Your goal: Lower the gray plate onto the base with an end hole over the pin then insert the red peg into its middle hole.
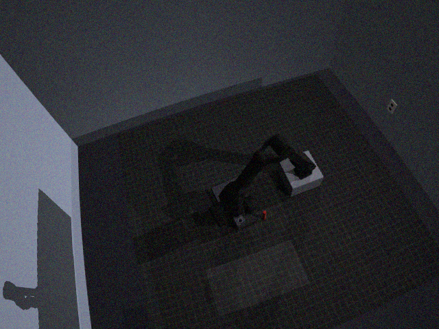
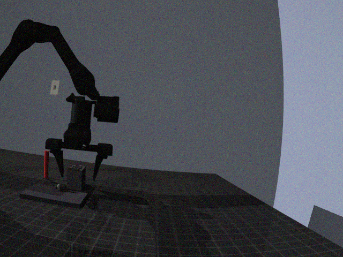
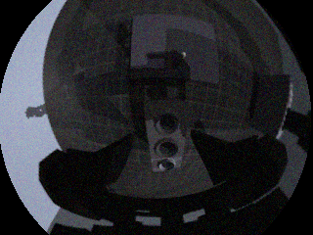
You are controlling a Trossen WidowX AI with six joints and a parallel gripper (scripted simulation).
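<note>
Now: gripper tip 20 mm below the gray plate. Also, from my gripper tip: red peg (110 mm behind, 60 mm to the left, 20 mm above).
</note>
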